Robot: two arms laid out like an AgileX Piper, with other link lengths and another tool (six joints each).
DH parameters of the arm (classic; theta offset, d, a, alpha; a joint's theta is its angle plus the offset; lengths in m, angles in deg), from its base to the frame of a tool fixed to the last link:
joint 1: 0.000 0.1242 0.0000 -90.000
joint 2: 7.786 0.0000 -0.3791 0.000
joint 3: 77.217 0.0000 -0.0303 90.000
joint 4: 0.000 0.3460 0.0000 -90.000
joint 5: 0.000 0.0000 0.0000 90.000
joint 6: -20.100 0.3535 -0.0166 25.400
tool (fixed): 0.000 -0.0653 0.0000 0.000
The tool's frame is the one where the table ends.
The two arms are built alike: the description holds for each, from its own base.
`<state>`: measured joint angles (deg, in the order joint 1, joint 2, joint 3, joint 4, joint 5, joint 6); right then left.
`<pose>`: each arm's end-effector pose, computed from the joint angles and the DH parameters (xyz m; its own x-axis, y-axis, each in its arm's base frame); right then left.
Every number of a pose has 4 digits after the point.
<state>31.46 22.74 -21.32 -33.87 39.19 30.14 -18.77 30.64 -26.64 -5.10 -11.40 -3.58</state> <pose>0.2670 0.0766 0.2293 -0.3444 -0.5396 -0.7682 0.0586 0.8043 -0.5913 0.3296 -0.0722 0.4601 0.0311 -0.5174 -0.8552 0.7290 0.5971 -0.3347</pose>
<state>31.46 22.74 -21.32 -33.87 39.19 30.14 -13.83 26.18 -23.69 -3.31 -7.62 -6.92</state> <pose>0.2670 0.0766 0.2293 -0.3444 -0.5396 -0.7682 0.0586 0.8043 -0.5913 0.3186 -0.0426 0.4333 0.0303 -0.5271 -0.8493 0.6692 0.6418 -0.3744</pose>
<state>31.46 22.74 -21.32 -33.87 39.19 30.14 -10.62 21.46 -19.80 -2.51 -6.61 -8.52</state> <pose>0.2670 0.0766 0.2293 -0.3444 -0.5396 -0.7682 0.0586 0.8043 -0.5913 0.3039 -0.0224 0.4104 0.0526 -0.5356 -0.8428 0.6336 0.6703 -0.3864</pose>
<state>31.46 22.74 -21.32 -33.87 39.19 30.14 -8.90 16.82 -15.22 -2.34 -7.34 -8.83</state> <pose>0.2670 0.0766 0.2293 -0.3444 -0.5396 -0.7682 0.0586 0.8043 -0.5913 0.2900 -0.0109 0.3873 0.0796 -0.5376 -0.8395 0.6185 0.6871 -0.3813</pose>
